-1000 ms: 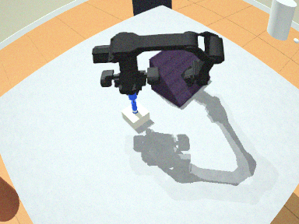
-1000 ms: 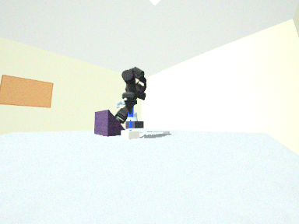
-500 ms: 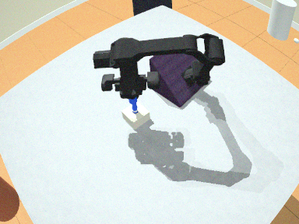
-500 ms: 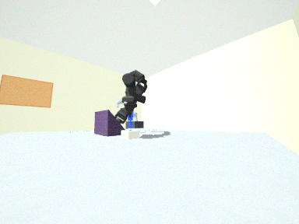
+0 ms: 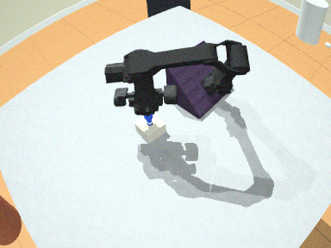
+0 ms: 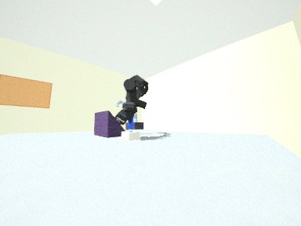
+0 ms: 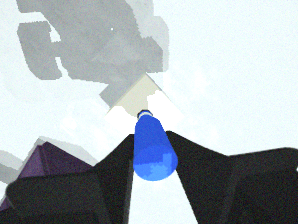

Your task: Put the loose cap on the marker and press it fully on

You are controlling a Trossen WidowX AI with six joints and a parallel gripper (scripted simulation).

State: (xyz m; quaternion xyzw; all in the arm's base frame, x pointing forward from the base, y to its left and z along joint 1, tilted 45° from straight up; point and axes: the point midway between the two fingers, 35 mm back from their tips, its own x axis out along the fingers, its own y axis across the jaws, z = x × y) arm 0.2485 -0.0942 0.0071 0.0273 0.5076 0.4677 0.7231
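My gripper tip is now 1 cm below the marker cap. The rest, counted from my gripper tip: holder block (7 cm below).
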